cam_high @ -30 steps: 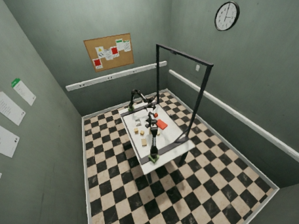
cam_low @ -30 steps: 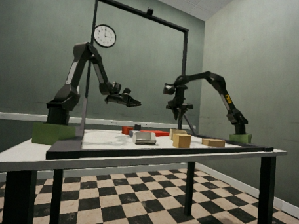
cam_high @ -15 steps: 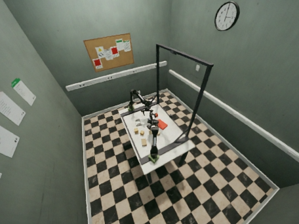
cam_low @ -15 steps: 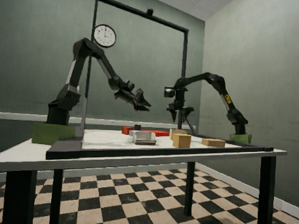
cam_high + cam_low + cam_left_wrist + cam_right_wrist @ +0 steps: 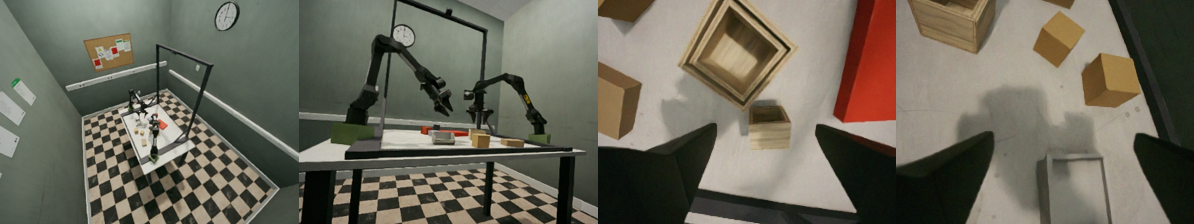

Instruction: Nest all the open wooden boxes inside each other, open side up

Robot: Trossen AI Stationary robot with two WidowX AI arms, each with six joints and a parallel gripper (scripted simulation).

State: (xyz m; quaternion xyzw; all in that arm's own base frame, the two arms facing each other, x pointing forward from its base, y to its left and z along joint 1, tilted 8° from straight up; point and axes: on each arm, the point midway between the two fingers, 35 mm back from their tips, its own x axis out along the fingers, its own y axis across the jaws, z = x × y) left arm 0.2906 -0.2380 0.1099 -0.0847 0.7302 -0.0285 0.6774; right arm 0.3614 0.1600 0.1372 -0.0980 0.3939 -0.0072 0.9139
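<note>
My right gripper is now 14 cm above the grey open box, 7 cm short of it and 3 cm to the left of it. Round my right hand: flat red block 25 cm behind, 16 cm to the left, 16 cm below; grey block 15 cm below, 14 cm behind, 1 cm to the right; flat brown box 35 cm to the left, 15 cm below, 12 cm ahead.
</note>
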